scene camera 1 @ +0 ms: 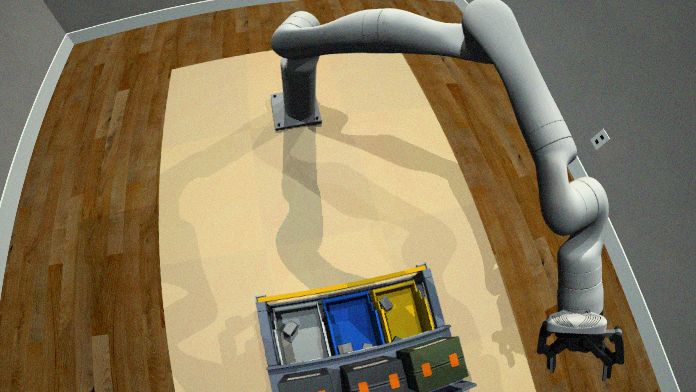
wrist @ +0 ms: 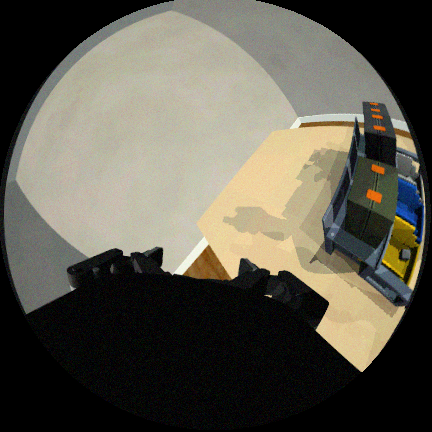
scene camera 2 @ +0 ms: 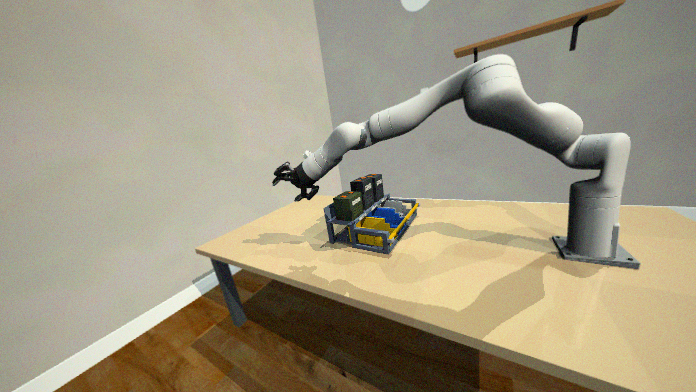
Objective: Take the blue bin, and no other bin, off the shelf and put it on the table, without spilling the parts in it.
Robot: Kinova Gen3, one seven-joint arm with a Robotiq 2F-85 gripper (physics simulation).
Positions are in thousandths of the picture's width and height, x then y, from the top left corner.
Scene:
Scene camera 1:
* my gripper: 830, 953
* blue bin: 505, 812
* yellow bin: 590, 805
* grey bin: 443, 871

